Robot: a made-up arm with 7 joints.
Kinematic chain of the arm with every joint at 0, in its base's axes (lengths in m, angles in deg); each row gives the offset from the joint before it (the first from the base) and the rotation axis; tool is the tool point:
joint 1: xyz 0 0 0.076 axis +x
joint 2: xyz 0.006 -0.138 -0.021 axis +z
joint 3: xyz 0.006 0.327 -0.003 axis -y
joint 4: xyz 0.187 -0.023 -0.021 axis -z
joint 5: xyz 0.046 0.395 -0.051 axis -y
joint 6: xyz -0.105 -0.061 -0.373 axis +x
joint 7: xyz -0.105 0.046 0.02 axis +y
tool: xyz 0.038 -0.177 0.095
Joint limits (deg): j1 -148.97..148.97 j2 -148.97..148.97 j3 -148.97..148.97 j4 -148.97..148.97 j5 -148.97..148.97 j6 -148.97..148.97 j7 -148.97..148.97
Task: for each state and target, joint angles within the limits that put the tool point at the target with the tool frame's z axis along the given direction. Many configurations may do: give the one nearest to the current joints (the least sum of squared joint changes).
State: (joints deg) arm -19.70 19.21 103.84 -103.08 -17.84 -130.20 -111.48
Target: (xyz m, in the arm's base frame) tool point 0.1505 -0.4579 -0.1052 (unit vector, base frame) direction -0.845 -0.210 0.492
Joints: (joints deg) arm -5.72 -41.07 83.46 -105.27 -12.04 -148.97 -112.86
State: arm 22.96 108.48 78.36 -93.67 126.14 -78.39 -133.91
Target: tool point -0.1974 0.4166 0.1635 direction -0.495 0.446 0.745
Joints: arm 35.93 62.54 104.83 -130.64 100.45 -61.57 -141.00
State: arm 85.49 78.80 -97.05 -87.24 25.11 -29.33 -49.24
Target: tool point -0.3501 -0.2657 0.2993 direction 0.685 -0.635 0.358
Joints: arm 55.25 37.40 -124.15 -69.58 24.87 -64.06 -42.46
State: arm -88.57 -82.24 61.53 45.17 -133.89 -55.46 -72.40
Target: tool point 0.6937 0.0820 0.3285 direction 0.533 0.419 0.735
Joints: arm -47.71 -84.93 32.98 16.71 -98.10 -57.10 -35.14
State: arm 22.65 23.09 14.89 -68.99 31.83 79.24 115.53
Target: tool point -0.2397 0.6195 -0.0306 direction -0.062 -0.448 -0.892
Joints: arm 58.10 59.82 58.83 -113.45 59.35 128.37 148.97
